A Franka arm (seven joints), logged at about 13 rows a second.
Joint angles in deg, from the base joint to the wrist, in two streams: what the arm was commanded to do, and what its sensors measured. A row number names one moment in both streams.
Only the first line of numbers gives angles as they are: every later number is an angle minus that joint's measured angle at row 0.
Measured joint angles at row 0:
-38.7 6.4 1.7 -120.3 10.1 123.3 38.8
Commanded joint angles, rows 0 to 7:
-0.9 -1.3 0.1 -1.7 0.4 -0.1 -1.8
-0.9 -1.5 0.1 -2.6 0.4 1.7 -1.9
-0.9 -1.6 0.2 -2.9 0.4 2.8 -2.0
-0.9 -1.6 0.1 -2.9 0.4 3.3 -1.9
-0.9 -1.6 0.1 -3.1 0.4 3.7 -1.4
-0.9 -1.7 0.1 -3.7 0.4 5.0 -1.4
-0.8 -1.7 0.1 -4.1 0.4 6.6 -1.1
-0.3 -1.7 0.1 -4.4 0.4 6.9 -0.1
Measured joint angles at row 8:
0.0 -0.2 -0.1 -2.0 0.0 3.4 -0.7
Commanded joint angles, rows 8 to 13:
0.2 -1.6 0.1 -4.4 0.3 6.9 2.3
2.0 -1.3 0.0 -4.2 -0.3 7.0 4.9
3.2 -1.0 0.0 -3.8 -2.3 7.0 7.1
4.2 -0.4 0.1 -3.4 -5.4 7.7 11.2
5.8 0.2 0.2 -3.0 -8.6 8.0 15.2
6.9 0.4 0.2 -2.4 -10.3 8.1 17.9
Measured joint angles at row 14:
4.7 0.1 0.2 -2.4 -6.9 6.3 12.6
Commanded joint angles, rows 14 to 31:
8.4 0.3 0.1 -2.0 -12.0 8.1 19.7
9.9 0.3 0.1 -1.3 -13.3 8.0 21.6
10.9 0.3 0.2 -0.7 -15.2 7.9 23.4
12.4 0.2 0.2 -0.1 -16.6 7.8 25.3
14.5 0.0 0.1 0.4 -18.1 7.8 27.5
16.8 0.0 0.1 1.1 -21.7 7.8 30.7
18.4 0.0 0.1 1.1 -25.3 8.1 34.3
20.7 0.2 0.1 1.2 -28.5 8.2 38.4
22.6 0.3 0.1 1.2 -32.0 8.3 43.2
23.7 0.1 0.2 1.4 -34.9 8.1 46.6
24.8 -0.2 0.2 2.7 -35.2 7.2 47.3
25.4 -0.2 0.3 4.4 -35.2 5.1 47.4
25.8 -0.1 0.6 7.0 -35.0 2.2 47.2
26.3 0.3 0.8 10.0 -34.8 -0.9 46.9
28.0 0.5 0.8 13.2 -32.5 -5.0 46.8
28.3 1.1 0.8 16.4 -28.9 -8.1 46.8
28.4 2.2 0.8 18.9 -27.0 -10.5 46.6
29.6 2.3 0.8 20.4 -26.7 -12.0 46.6
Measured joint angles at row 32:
28.0 0.3 1.0 15.6 -28.3 -8.0 46.2
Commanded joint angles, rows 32 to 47:
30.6 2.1 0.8 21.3 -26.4 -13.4 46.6
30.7 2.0 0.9 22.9 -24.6 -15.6 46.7
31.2 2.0 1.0 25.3 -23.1 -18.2 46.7
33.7 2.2 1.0 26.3 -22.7 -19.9 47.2
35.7 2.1 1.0 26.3 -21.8 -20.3 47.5
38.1 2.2 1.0 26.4 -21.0 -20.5 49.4
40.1 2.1 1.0 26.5 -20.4 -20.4 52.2
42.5 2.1 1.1 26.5 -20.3 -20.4 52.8
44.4 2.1 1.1 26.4 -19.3 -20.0 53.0
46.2 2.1 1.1 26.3 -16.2 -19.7 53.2
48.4 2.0 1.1 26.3 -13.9 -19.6 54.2
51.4 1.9 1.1 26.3 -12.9 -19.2 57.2
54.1 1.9 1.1 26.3 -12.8 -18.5 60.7
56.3 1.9 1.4 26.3 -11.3 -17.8 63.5
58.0 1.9 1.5 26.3 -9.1 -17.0 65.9
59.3 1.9 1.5 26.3 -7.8 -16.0 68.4
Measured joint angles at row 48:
57.0 1.6 2.0 25.1 -10.3 -17.2 64.5
